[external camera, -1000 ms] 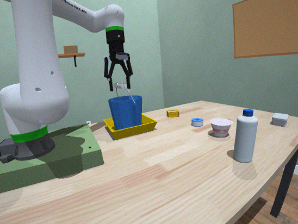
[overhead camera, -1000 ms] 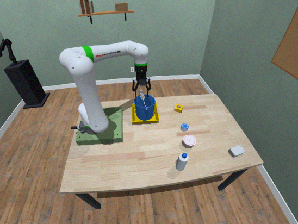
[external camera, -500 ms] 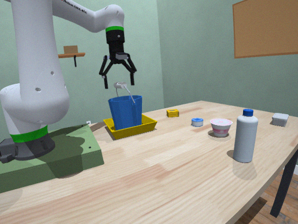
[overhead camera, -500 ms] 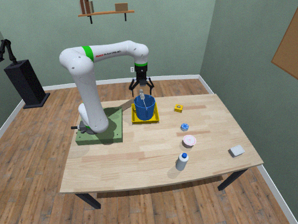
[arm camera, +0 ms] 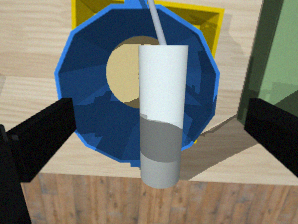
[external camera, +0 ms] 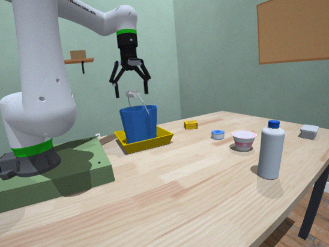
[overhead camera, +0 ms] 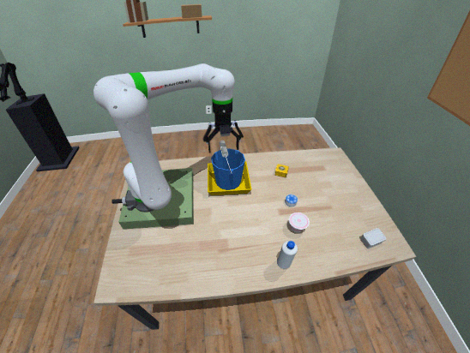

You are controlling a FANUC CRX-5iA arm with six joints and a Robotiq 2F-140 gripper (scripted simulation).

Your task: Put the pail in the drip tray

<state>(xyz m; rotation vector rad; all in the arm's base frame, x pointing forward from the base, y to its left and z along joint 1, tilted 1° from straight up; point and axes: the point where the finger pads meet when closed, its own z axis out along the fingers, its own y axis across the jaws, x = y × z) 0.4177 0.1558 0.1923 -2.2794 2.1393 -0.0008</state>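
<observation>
The blue pail is 20 mm ahead of my hand and 100 mm below it. From my hand the other things lie so: white bottle: 210 mm ahead, 550 mm to the right, 170 mm below; yellow drip tray: 20 mm ahead, 230 mm below; grey box: 700 mm ahead, 520 mm to the right, 220 mm below.
</observation>
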